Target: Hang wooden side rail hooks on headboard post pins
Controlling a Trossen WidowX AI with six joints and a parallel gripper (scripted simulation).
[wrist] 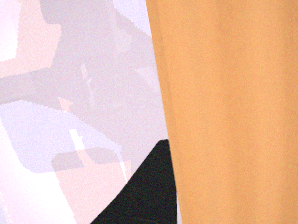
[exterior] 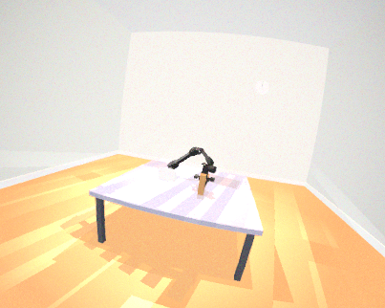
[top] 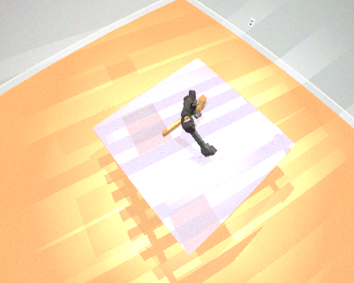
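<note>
The wooden headboard post lies 11 cm to the right of my gripper tip and 5 cm above it.
</note>
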